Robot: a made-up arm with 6 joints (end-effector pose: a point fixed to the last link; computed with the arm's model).
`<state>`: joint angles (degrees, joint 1 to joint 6).
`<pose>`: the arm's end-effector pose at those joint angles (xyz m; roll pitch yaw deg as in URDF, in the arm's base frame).
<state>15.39 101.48 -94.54 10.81 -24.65 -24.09</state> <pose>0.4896 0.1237 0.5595 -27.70 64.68 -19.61</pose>
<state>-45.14 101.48 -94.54 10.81 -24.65 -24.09</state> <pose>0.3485 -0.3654 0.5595 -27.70 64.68 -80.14</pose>
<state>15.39 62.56 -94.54 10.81 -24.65 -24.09</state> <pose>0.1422 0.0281 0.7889 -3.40 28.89 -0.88</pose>
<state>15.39 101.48 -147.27 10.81 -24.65 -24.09</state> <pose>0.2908 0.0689 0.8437 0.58 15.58 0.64</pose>
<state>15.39 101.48 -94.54 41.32 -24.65 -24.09</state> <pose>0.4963 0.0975 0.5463 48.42 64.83 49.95</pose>
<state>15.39 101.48 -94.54 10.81 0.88 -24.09</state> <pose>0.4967 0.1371 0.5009 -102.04 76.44 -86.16</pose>
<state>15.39 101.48 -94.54 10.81 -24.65 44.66</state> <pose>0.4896 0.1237 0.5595 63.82 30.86 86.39</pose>
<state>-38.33 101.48 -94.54 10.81 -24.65 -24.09</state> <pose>0.3894 -0.3215 0.5595 -27.70 64.68 -73.33</pose>
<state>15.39 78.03 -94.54 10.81 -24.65 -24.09</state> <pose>0.2978 0.0709 0.7277 -9.32 43.62 -4.42</pose>
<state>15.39 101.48 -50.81 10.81 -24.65 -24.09</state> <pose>0.4292 0.1070 0.2717 -144.79 63.56 -131.18</pose>
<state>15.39 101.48 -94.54 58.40 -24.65 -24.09</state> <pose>0.4988 0.0869 0.5333 71.99 52.64 69.70</pose>
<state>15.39 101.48 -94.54 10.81 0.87 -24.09</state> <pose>0.4967 0.1371 0.5009 -102.00 76.44 -86.12</pose>
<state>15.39 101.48 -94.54 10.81 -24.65 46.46</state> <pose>0.4896 0.1237 0.5595 64.28 29.24 87.30</pose>
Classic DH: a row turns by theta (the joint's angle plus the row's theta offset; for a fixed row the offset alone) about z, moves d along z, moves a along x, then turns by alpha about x. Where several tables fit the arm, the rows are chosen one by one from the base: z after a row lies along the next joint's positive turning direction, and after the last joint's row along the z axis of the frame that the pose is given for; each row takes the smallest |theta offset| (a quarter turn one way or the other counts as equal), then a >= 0, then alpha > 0; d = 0 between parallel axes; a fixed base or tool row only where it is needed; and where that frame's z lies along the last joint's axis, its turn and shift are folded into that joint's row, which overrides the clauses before.
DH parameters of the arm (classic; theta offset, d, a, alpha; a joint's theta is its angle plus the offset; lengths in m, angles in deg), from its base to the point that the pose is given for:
joint 1: 0 0.1644 0 -90
joint 2: 7.78 0 -0.3487 0
joint 3: 77.22 0 -0.023 90
joint 4: 0 0.2628 0 -90
joint 5: 0 0 0.0001 90
joint 6: 0 0.137 0 0

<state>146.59 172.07 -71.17 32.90 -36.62 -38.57</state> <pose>-0.3107 0.2581 -0.2149 -156.45 22.02 -22.05</pose>
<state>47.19 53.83 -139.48 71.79 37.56 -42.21</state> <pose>-0.1717 -0.0685 0.8425 -27.61 26.24 70.01</pose>
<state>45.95 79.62 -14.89 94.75 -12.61 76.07</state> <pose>0.1617 0.1244 0.1806 162.76 -26.87 55.88</pose>
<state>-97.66 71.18 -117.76 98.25 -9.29 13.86</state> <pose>-0.0436 -0.1606 0.8308 35.72 -20.83 4.45</pose>
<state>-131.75 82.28 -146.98 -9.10 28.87 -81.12</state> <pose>-0.1230 -0.1220 0.8573 -48.91 3.55 135.54</pose>
